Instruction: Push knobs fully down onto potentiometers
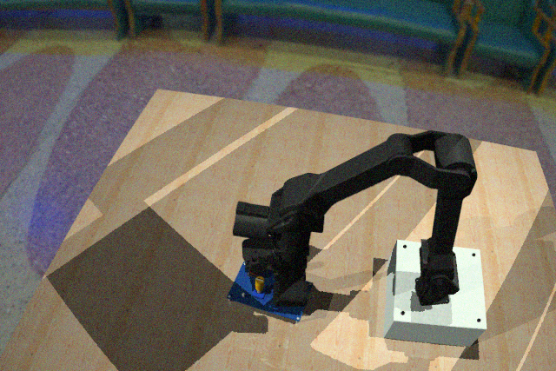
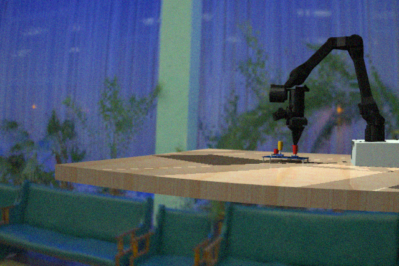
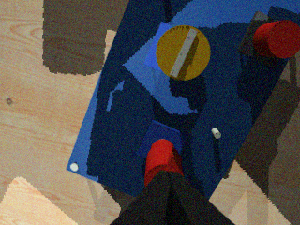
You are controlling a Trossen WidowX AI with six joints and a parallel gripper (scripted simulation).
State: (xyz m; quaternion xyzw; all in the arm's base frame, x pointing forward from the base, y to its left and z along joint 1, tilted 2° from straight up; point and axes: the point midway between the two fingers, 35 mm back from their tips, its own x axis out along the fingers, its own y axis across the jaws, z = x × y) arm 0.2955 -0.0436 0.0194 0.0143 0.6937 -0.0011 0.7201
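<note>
The yellow knob is 5 cm ahead of my gripper tip. Also, from my gripper tip: red knob 1 cm below.
</note>
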